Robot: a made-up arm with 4 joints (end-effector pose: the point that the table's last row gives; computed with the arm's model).
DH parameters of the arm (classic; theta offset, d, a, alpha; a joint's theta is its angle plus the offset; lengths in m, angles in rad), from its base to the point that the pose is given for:
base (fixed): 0 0 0 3.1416
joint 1: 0 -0.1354 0.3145 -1.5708
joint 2: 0 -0.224 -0.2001 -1.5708
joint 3: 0 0.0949 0.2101 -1.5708
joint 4: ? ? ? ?
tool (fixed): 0 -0.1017 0 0
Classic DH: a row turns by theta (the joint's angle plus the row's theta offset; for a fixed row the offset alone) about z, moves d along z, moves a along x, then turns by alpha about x.
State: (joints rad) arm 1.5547 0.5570 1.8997 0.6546
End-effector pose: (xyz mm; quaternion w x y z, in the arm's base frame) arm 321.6 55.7 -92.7 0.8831 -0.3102 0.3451 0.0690
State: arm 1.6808 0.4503 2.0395 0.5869
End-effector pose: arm 302.7 51.7 -61.2 0.8997 -0.2551 0.3384 0.1046
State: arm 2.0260 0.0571 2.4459 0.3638
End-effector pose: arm 254.1 47.8 99.7 0.9583 -0.0598 0.1942 0.2008
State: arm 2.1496 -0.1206 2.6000 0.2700
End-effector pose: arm 228.5 37.3 182.8 0.9700 0.0114 0.0880 0.2265
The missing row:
joint 4: 0 0.1862 0.0244 1.5708
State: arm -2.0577 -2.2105 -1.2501 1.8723
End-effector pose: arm -343.7 259.6 66.7 0.3045 -0.6700 0.2884 -0.6125
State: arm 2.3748 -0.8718 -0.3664 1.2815
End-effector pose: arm 6.5 -486.7 179.4 0.0090 0.8167 0.2894 -0.4992
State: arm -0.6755 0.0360 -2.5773 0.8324
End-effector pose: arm 76.0 42.6 135.6 0.5309 0.3455 0.2357 -0.7371
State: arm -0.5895 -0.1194 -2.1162 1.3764
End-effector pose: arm 167.3 146.9 198.3 0.5489 0.3933 0.4681 -0.5700
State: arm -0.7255 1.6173 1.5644 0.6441
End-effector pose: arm -11.7 515.8 -249.3 0.4797 -0.4785 -0.5364 0.5032
